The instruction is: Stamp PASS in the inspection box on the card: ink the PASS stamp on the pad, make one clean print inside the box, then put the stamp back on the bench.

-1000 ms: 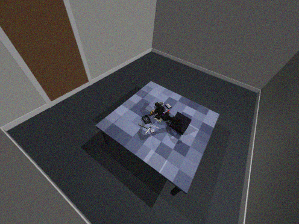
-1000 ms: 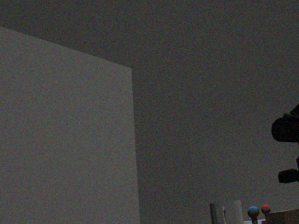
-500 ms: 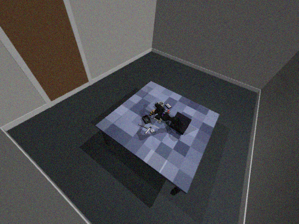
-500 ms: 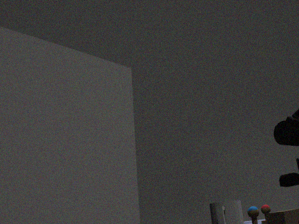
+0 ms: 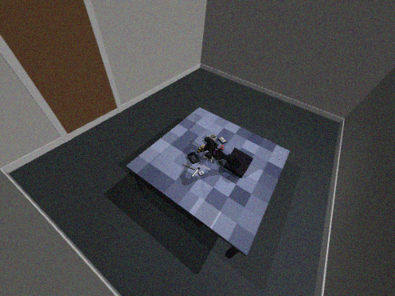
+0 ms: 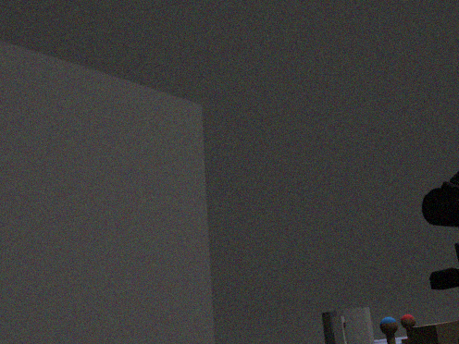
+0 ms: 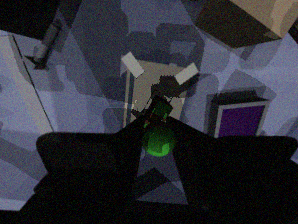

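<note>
My gripper tip is now right at the green-knobbed stamp. From my gripper tip the other things lie so: ink pad (110 mm to the right, 20 mm below, 20 mm behind); tan box (120 mm ahead, 60 mm to the right); card (30 mm below).
</note>
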